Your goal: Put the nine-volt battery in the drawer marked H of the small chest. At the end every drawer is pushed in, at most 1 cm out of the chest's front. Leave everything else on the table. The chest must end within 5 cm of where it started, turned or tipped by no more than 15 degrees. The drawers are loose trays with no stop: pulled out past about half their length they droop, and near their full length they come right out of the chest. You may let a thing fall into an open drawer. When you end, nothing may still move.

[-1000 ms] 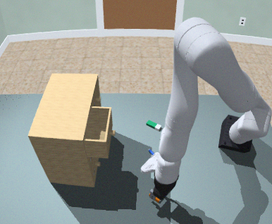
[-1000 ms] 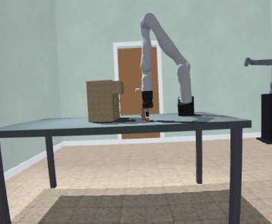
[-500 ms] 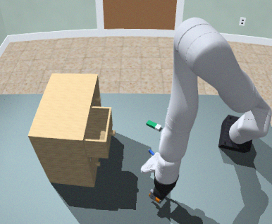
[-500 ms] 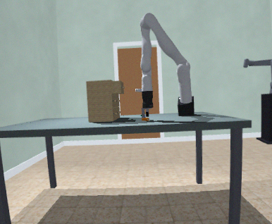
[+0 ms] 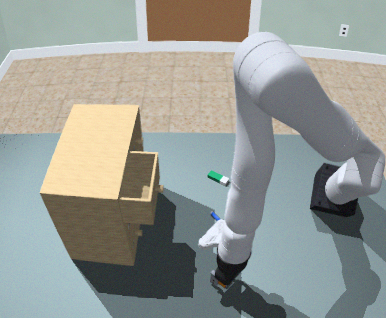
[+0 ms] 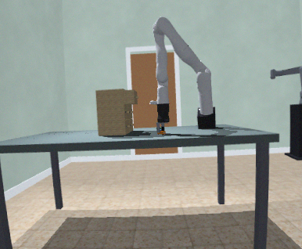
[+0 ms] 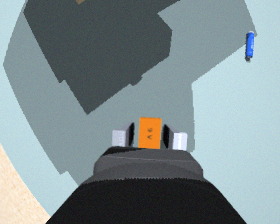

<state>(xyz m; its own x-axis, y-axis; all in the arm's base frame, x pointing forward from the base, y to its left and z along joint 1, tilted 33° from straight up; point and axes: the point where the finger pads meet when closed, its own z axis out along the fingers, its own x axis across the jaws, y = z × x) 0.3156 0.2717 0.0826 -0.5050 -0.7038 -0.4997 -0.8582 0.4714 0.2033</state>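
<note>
My hand is 2 cm above the nine-volt battery, 1 cm to the right of it and 1 cm past it. The rest, counted from my hand: drawer (26 cm ahead, 20 cm above, 7 cm to the right); blue cylinder (20 cm to the right, 4 cm ahead, 2 cm below).
</note>
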